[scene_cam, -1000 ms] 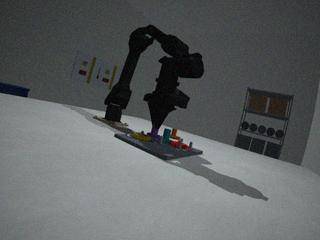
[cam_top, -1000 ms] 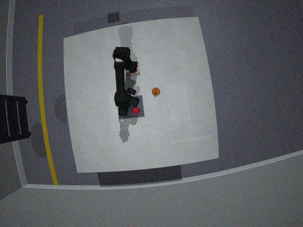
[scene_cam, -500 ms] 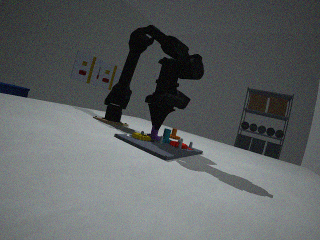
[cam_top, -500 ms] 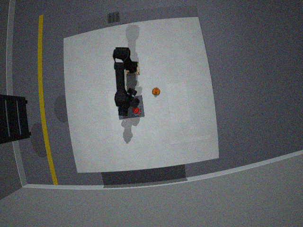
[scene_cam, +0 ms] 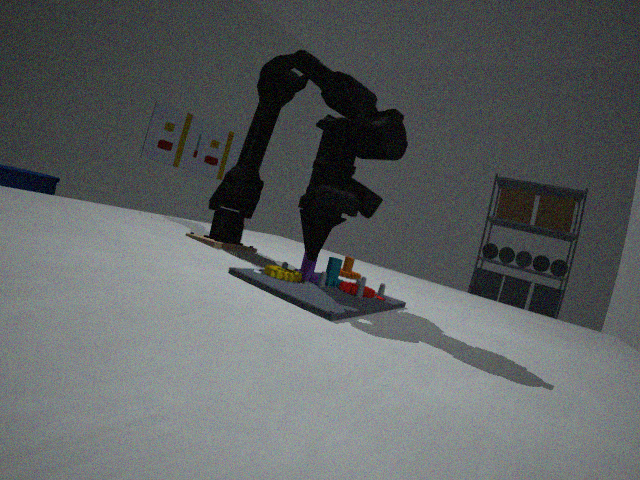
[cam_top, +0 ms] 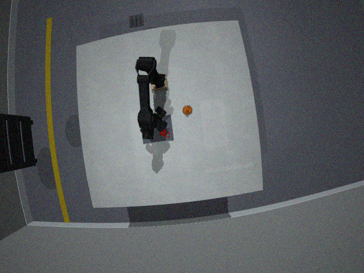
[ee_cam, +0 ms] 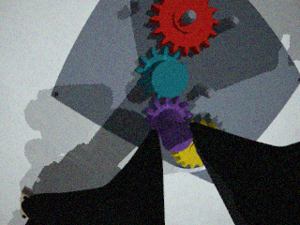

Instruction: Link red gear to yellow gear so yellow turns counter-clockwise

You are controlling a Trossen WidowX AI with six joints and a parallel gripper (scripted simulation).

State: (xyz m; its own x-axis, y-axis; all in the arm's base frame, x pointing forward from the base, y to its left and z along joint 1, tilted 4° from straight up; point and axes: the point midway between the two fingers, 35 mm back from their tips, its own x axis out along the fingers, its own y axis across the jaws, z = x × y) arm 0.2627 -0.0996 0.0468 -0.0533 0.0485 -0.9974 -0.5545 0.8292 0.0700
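The purple gear is 10 mm below my gripper tip. Also, from my gripper tip: yellow gear: 20 mm behind, 40 mm to the right, 20 mm below; then red gear: 80 mm ahead, 20 mm to the left, 20 mm below; then teal gear: 30 mm ahead, 20 mm to the left, 10 mm below.
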